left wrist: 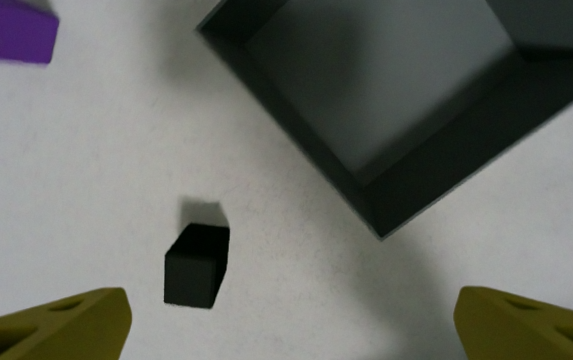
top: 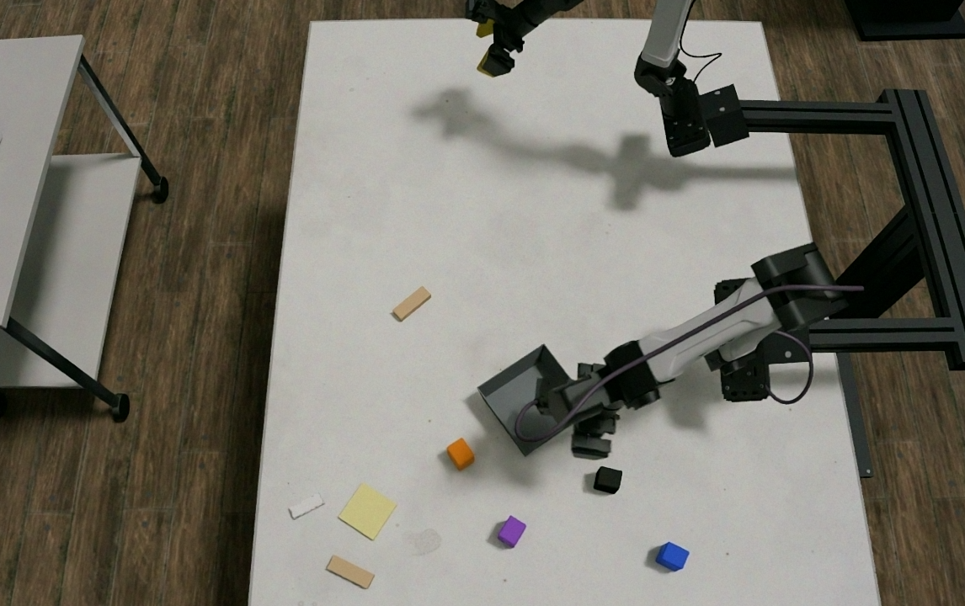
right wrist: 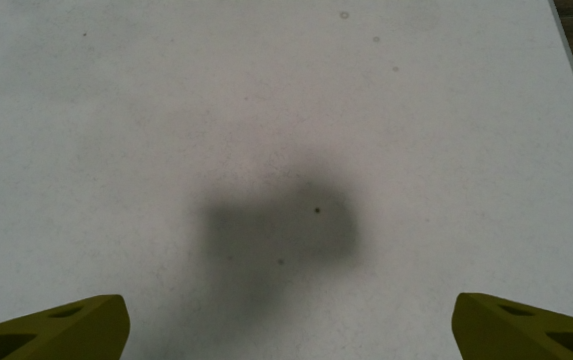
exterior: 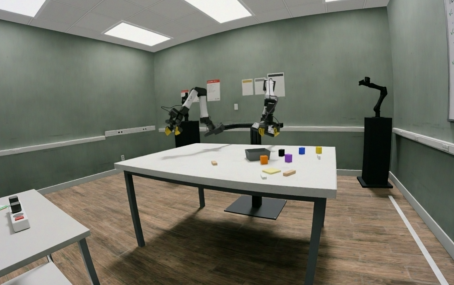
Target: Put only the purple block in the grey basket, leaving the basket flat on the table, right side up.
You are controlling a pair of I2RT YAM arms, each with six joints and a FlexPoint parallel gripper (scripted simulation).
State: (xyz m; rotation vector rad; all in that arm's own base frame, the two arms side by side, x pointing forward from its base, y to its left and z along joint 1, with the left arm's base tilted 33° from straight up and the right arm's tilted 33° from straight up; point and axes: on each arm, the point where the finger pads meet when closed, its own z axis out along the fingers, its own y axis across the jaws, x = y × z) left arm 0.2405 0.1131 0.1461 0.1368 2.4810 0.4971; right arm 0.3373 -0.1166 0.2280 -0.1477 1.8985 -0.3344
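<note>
Now: the purple block 15 cm to the left of my left hand, 13 cm below it and 13 cm ahead of it. From my left hand the other things lie so: black block: 13 cm below, 8 cm to the left, 5 cm behind; then grey basket: 14 cm below, 7 cm to the right, 7 cm ahead; then orange block: 21 cm ahead, 13 cm below, 1 cm to the left.
</note>
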